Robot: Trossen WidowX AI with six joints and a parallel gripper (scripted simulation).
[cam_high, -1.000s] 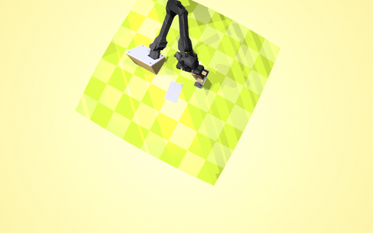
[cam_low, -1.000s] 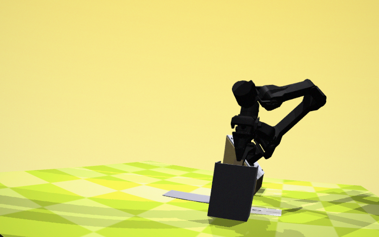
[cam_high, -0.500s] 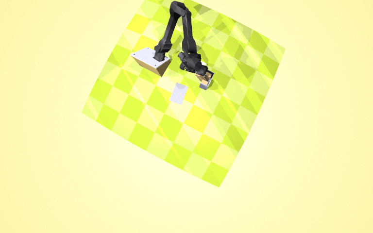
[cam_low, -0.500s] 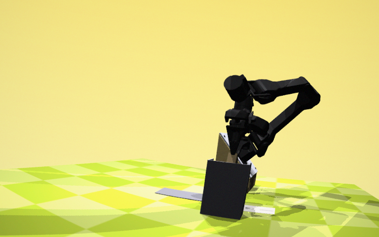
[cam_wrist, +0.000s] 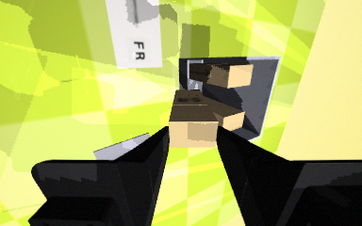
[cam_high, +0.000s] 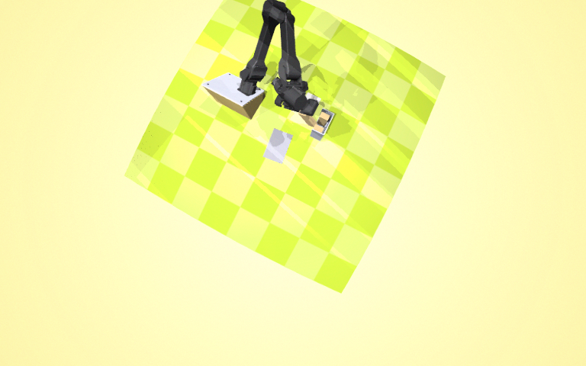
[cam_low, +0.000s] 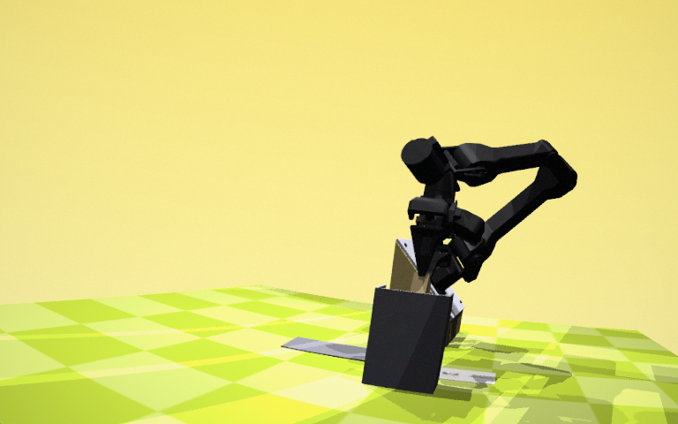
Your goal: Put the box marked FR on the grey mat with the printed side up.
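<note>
Right now the grey mat is 17 cm to the right of my gripper tip, 15 cm below it and 3 cm behind it. Round my gripper tip: thin white slab 15 cm below, 10 cm to the left, 2 cm behind.
</note>
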